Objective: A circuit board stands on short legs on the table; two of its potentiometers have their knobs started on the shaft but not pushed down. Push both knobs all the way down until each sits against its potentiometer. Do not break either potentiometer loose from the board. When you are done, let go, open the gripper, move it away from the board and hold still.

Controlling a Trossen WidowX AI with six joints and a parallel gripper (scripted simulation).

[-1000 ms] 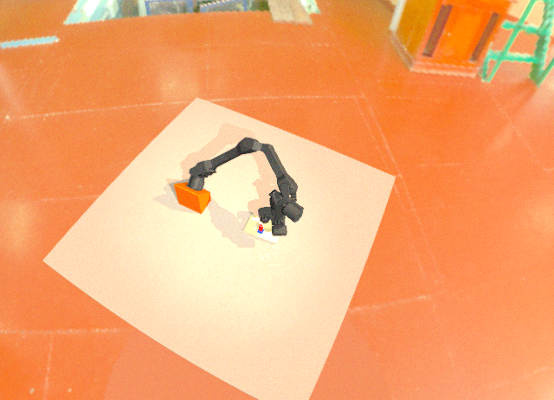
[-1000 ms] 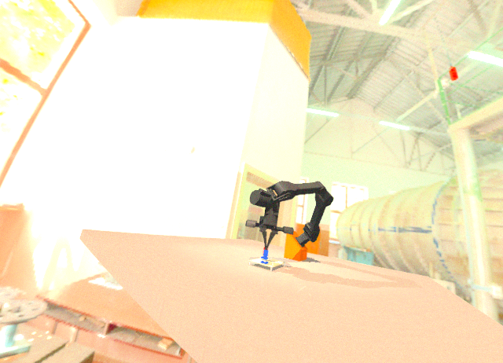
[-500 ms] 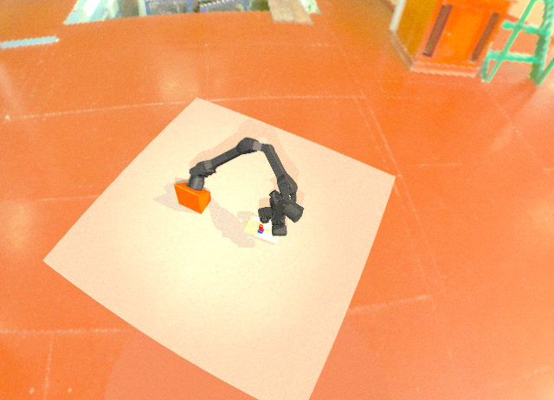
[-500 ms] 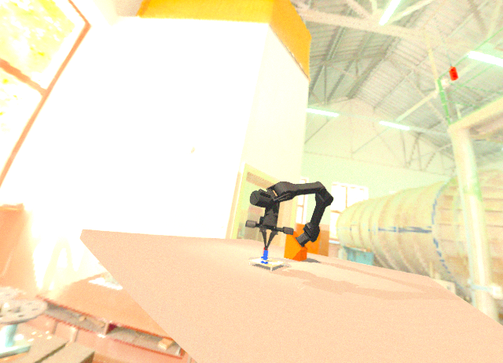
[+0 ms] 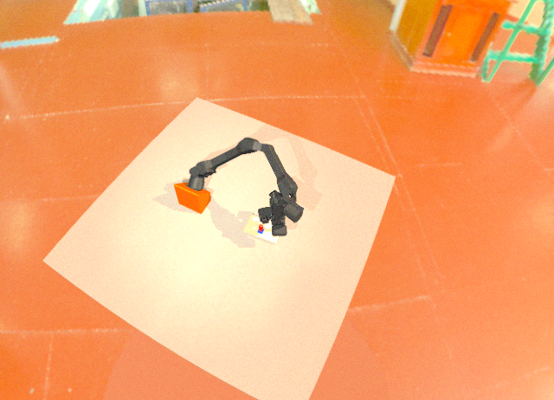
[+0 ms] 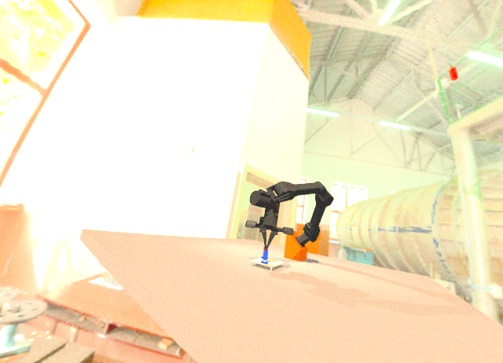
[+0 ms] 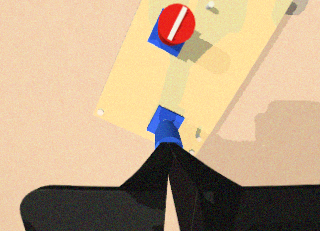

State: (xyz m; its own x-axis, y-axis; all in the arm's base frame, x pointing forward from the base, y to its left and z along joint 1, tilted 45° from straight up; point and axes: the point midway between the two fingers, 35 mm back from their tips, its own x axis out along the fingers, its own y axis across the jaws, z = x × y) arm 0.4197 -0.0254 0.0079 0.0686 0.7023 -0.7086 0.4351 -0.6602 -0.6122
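My gripper tip is now 20 mm above the blue knob. From my gripper tip the other things lie so: red knob (60 mm behind, 30 mm to the right, 10 mm below).
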